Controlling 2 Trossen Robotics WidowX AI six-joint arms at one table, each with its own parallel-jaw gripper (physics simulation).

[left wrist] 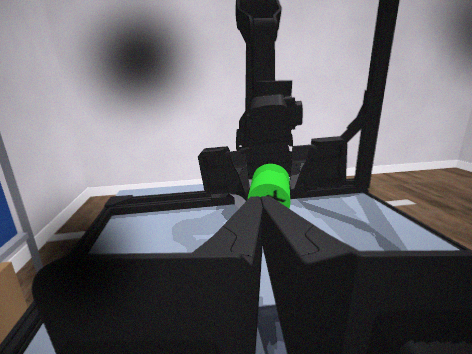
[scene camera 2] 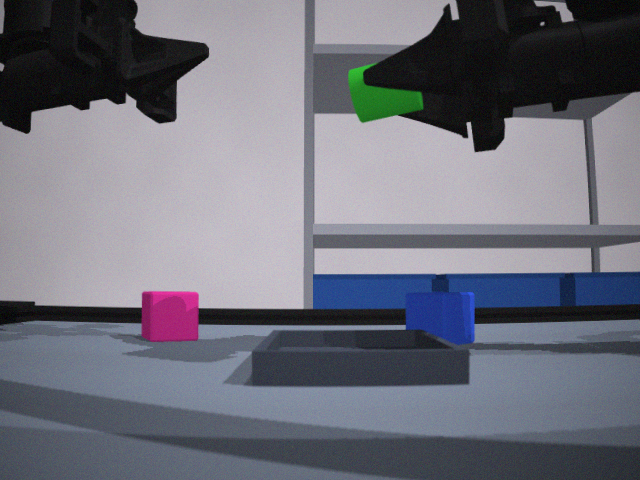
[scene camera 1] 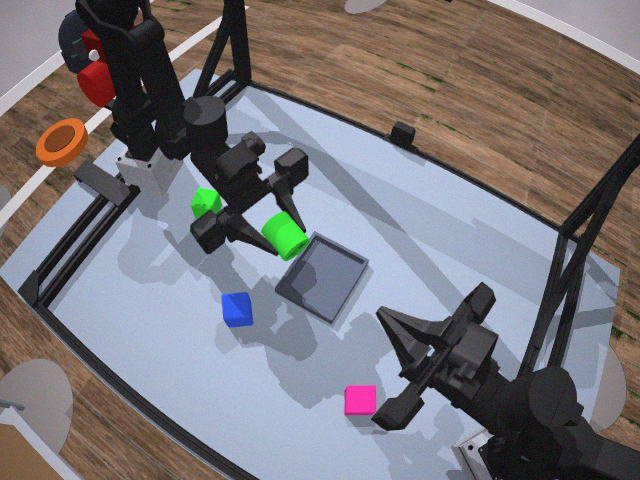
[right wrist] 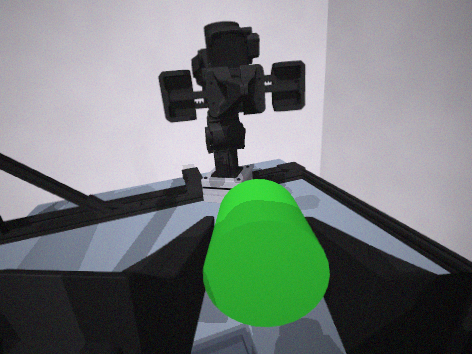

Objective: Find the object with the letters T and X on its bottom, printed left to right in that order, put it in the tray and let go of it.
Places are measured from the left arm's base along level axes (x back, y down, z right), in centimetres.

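Pixels of known places: left gripper, fingertip midpoint: (left wrist: 260, 206) (scene camera 2: 207, 50) (scene camera 1: 378, 309) (right wrist: 244, 90); right gripper, fingertip midpoint: (left wrist: 269, 195) (scene camera 2: 370, 91) (scene camera 1: 291, 243) (right wrist: 258, 225); left arm's base at its link origin: (scene camera 1: 501, 455) (right wrist: 227, 172); right arm's base at its link origin: (scene camera 1: 144, 147).
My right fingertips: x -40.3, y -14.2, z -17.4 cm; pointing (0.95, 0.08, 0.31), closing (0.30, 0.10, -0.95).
For each thing: its top centre in the pictures, then the offset to it from my right fingertips.
- green cylinder at its top centre: (right wrist: 258, 190) (scene camera 2: 385, 60) (left wrist: 270, 169) (scene camera 1: 284, 226) dx -1.2, dy -2.5, dz -0.4 cm
- grey tray at its top centre: (scene camera 2: 353, 338) (scene camera 1: 322, 274) dx -1.9, dy +18.3, dz +5.9 cm
- green block at its top centre: (scene camera 1: 204, 198) dx -23.8, dy +15.6, dz -8.8 cm
- blue cube at its top centre: (scene camera 2: 439, 292) (scene camera 1: 235, 305) dx -1.2, dy +15.6, dz -10.0 cm
- pink cube at its top centre: (scene camera 2: 169, 291) (scene camera 1: 361, 399) dx +20.8, dy +15.6, dz +2.0 cm
A green cylinder (scene camera 1: 284, 235) (scene camera 2: 385, 100) (left wrist: 270, 175) (right wrist: 265, 275) is in the air, tilted, near the tray's upper-left edge in scene camera 1. My right gripper (scene camera 1: 290, 241) (right wrist: 258, 225) is shut on it. In the left wrist view its end face bears a dark mark like an X; my left fingertips hide part of that face, so the full lettering cannot be read. My left gripper (scene camera 1: 381, 311) (scene camera 2: 205, 50) (left wrist: 260, 206) is shut and empty, raised at the right of scene camera 1. The grey tray (scene camera 1: 338, 273) (scene camera 2: 361, 367) is empty.
A green block (scene camera 1: 205, 201) lies behind my right gripper's fingers in scene camera 1. A blue cube (scene camera 1: 237, 310) (scene camera 2: 439, 315) is at the tray's lower left, and a pink cube (scene camera 1: 360, 400) (scene camera 2: 170, 316) is below the tray, near my left gripper. Dark frame bars edge the table.
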